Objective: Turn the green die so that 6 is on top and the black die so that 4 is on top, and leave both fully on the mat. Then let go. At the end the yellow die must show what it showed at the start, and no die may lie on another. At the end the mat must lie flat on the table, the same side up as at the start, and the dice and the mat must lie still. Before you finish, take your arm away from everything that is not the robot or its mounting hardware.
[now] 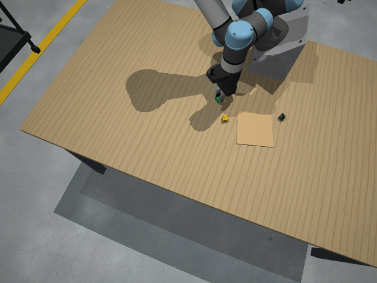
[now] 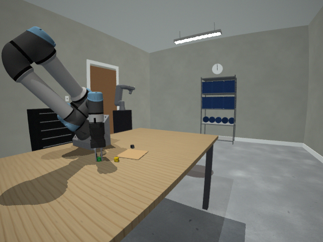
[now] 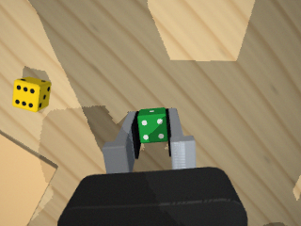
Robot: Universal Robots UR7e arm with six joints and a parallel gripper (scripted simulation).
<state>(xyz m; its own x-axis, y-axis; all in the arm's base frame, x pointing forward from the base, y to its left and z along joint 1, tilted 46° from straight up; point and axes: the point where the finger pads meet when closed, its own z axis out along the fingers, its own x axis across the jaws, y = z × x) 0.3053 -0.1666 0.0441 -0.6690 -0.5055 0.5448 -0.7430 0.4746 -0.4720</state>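
Right now the yellow die is 8 cm ahead of my hand, 4 cm to the left of it and 1 cm below it. From my hand the other things lie so: green die (1 cm below); black die (26 cm to the left, 1 cm below, 1 cm ahead); tan mat (17 cm to the left, 9 cm ahead, 2 cm below).
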